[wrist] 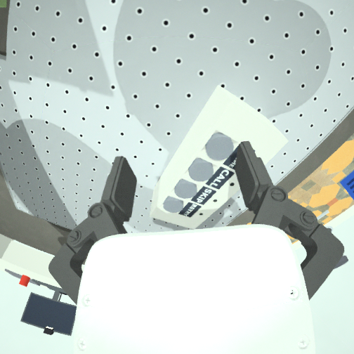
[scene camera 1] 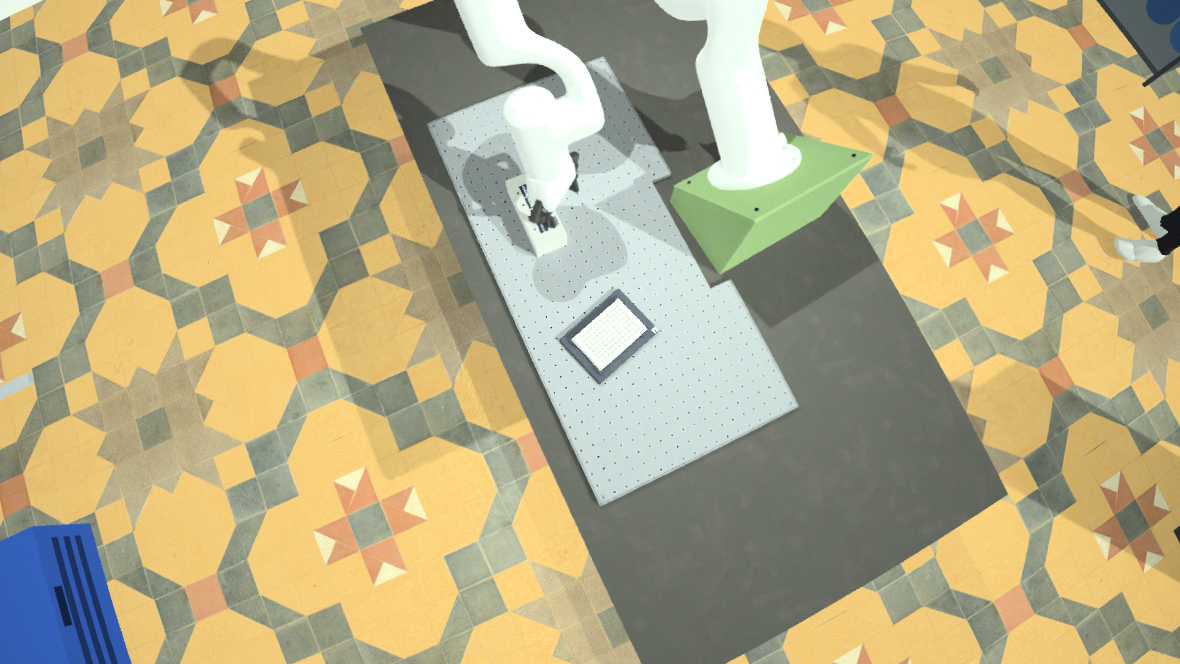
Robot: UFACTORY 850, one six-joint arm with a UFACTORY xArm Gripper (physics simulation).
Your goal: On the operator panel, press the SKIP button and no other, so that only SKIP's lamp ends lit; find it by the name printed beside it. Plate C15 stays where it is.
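Note:
The pale operator panel (scene camera 1: 547, 241) (wrist: 212, 117) lies on the perforated board. In the wrist view its four round grey buttons stand in a row beside dark name labels. The SKIP button (wrist: 185, 189) is third from the large near end, beside the SKIP label (wrist: 204, 196), between CALL and RETRY. Small dark dots sit beyond the labels; no lit lamp can be made out. My gripper (scene camera 1: 559, 200) (wrist: 182, 161) is open and empty above the panel, its fingers either side of the button row; one finger partly covers the RESUME label. A white plate (scene camera 1: 610, 332), its name unreadable, sits in a dark frame.
The perforated board (scene camera 1: 684, 412) (wrist: 165, 45) lies on a dark mat (scene camera 1: 825, 495). The arm's green base (scene camera 1: 717, 222) stands beside the board. A blue cabinet (scene camera 1: 41, 578) is at the lower left, and a person's feet (scene camera 1: 1142, 239) show at the right edge.

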